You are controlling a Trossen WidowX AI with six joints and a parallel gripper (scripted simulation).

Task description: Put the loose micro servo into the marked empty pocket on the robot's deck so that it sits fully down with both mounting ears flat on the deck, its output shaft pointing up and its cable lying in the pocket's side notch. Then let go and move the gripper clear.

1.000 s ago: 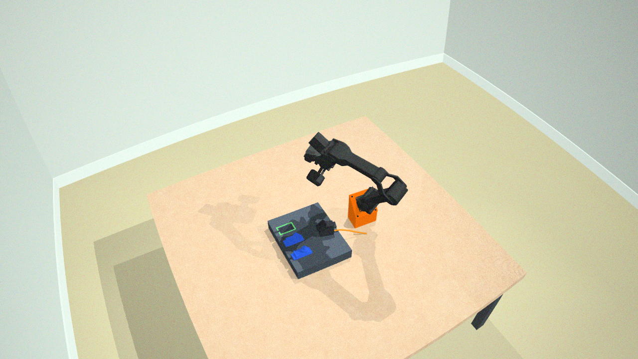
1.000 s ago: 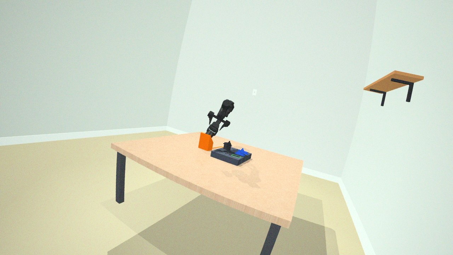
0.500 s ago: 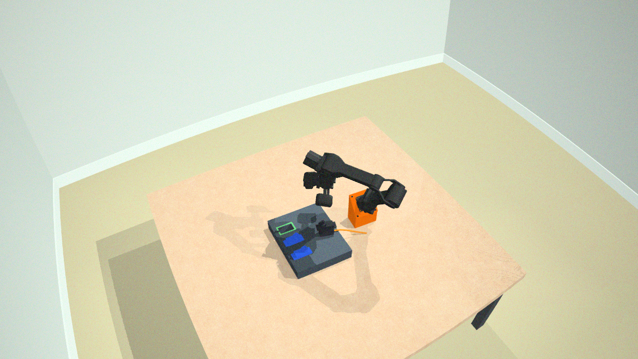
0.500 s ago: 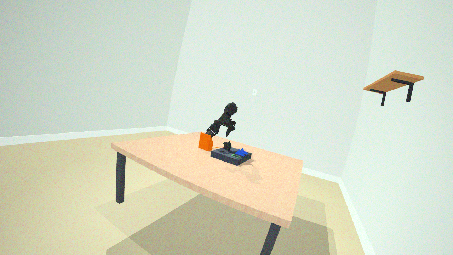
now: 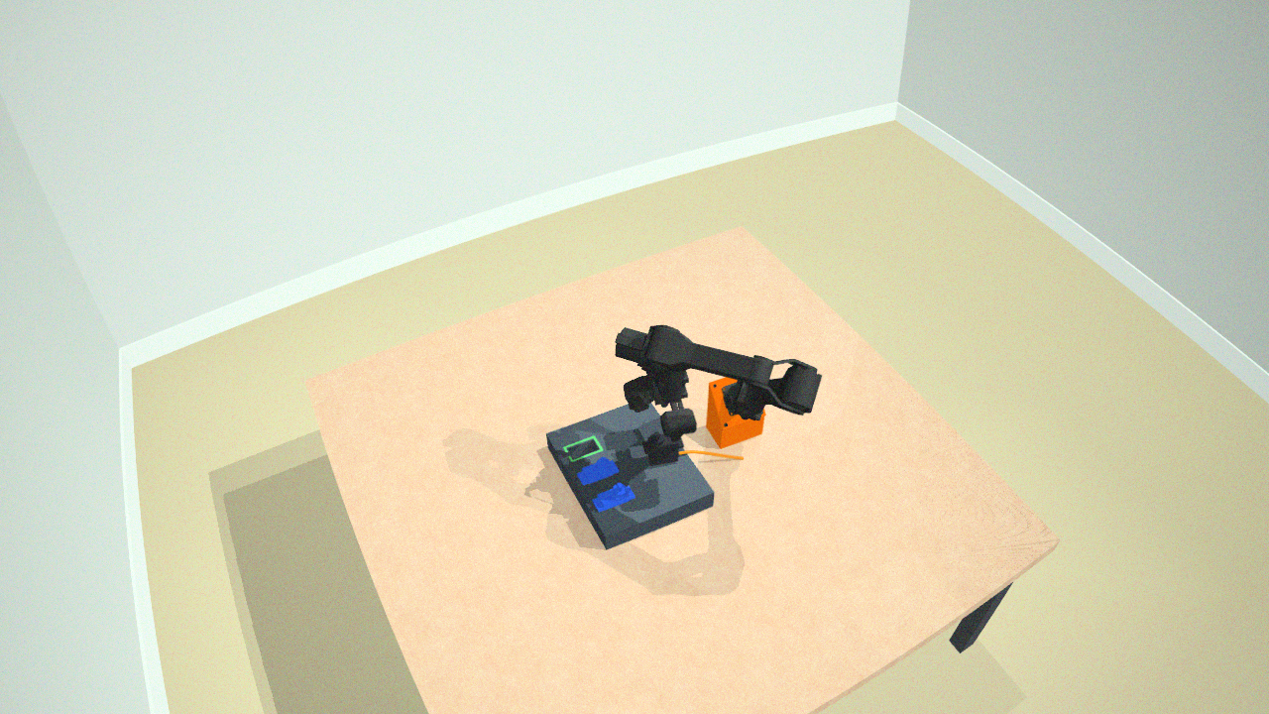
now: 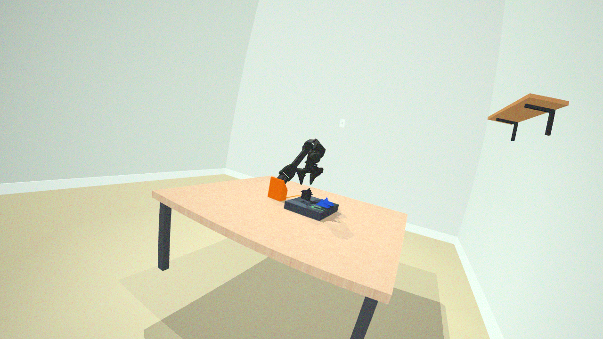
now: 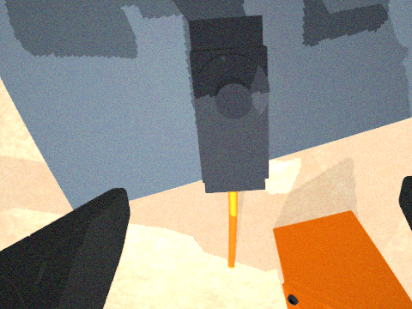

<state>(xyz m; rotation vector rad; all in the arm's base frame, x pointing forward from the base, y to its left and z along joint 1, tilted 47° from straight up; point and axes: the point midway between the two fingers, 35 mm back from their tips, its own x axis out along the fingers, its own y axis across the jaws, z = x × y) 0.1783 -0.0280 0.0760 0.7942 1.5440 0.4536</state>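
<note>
The deck lies 120 mm below my gripper tip, 40 mm ahead of it and 20 mm to the right of it.
</note>
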